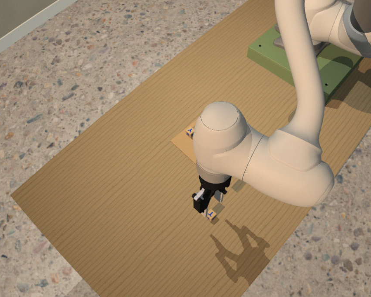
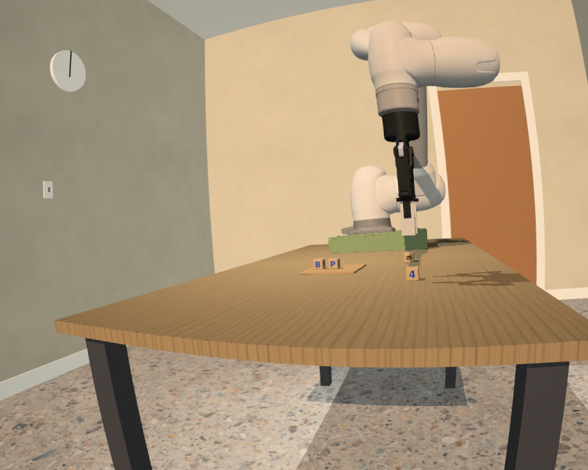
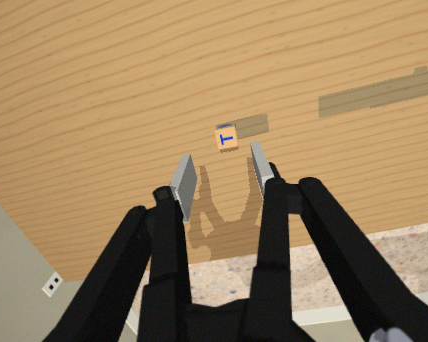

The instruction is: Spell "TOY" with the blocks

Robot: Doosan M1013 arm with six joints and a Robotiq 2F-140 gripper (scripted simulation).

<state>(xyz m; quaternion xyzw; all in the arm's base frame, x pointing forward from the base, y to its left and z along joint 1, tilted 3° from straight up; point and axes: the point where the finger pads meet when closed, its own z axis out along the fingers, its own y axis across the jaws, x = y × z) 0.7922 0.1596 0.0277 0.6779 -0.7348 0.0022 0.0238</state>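
The T block lies 110 mm below my hand. Also, from my hand: O block 190 mm behind, 200 mm to the right, 110 mm below; Y block 190 mm behind, 240 mm to the right, 110 mm below; tan mat 190 mm behind, 200 mm to the right, 120 mm below.
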